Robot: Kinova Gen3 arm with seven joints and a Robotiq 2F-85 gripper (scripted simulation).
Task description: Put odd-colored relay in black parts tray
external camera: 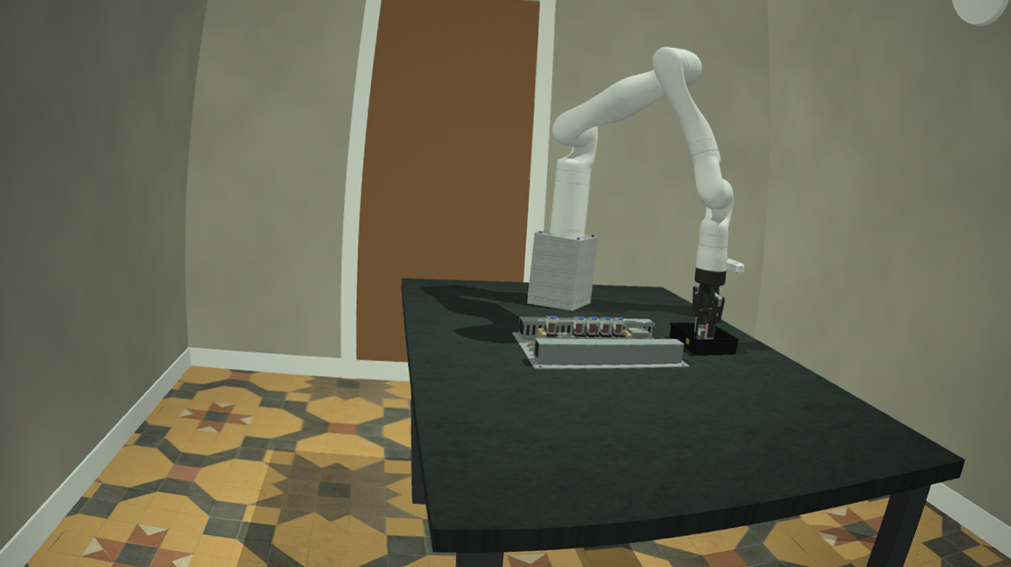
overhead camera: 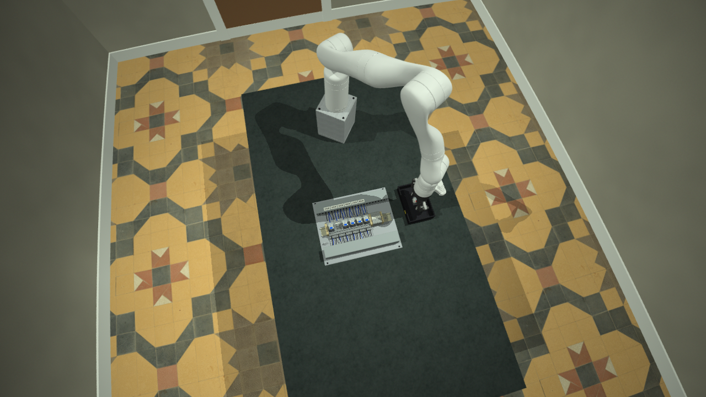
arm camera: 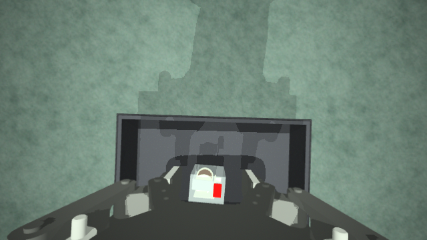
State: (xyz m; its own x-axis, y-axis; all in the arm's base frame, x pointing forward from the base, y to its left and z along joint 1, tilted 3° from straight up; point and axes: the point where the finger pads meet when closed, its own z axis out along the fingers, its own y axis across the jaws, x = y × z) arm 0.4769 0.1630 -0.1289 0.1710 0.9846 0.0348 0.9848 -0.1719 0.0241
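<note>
The clear relay is 10 mm behind my hand and 10 mm below it. Round my hand: panel (10 mm behind, 270 mm to the right, 40 mm below); then black parts tray (20 mm below).
</note>
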